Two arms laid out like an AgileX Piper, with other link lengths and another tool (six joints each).
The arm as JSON. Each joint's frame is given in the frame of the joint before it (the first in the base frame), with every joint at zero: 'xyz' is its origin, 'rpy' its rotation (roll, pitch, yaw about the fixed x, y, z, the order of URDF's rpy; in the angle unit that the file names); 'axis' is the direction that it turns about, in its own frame. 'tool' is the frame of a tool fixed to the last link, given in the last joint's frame.
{
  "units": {
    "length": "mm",
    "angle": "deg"
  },
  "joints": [
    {
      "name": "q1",
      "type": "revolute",
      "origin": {
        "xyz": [
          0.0,
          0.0,
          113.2
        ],
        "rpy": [
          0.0,
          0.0,
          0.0
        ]
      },
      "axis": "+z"
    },
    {
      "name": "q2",
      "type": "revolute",
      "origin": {
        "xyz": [
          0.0,
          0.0,
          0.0
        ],
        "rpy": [
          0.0,
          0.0,
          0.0
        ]
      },
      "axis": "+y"
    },
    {
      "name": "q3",
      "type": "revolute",
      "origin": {
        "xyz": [
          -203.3,
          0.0,
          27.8
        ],
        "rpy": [
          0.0,
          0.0,
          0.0
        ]
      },
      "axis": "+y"
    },
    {
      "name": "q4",
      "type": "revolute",
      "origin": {
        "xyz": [
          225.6,
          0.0,
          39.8
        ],
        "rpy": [
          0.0,
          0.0,
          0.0
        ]
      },
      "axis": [
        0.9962,
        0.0,
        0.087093
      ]
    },
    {
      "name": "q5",
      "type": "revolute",
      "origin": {
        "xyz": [
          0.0,
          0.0,
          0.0
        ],
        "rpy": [
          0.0,
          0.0,
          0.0
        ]
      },
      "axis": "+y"
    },
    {
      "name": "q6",
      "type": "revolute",
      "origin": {
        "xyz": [
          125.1,
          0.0,
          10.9
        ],
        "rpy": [
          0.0,
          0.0,
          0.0
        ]
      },
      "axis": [
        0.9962,
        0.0,
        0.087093
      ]
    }
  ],
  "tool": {
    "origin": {
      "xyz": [
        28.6,
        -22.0,
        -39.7
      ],
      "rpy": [
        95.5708,
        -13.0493,
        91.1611
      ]
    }
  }
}
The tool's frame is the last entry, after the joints.
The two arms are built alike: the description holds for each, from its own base.
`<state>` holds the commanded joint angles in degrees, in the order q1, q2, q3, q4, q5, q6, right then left.
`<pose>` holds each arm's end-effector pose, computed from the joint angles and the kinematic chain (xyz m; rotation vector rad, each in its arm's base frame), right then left.
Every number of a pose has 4 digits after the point. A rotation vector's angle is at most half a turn.
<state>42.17 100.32 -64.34 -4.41 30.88 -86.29 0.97 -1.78 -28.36 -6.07 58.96 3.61</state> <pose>0.2986 0.2058 0.0872 -0.5929 2.5768 0.0215 0.0902 -0.0337 0.1842 1.8557 1.4316 0.9559</pose>
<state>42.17 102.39 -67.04 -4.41 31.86 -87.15 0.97 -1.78 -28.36 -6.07 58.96 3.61</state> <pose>0.3043 0.2112 0.0868 -0.6122 2.5745 0.0124 0.0902 -0.0337 0.1842 1.8557 1.4316 0.9559</pose>
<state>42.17 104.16 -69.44 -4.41 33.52 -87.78 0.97 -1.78 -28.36 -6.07 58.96 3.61</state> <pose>0.3082 0.2146 0.0854 -0.6300 2.5838 -0.0039 0.0902 -0.0337 0.1842 1.8557 1.4316 0.9559</pose>
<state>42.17 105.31 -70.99 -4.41 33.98 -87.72 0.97 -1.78 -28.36 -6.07 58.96 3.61</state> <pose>0.3114 0.2174 0.0852 -0.6284 2.5852 -0.0048 0.0902 -0.0337 0.1842 1.8557 1.4316 0.9559</pose>
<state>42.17 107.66 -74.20 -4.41 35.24 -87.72 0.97 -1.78 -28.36 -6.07 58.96 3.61</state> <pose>0.3176 0.2227 0.0843 -0.6291 2.5908 -0.0106 0.0902 -0.0337 0.1842 1.8557 1.4316 0.9559</pose>
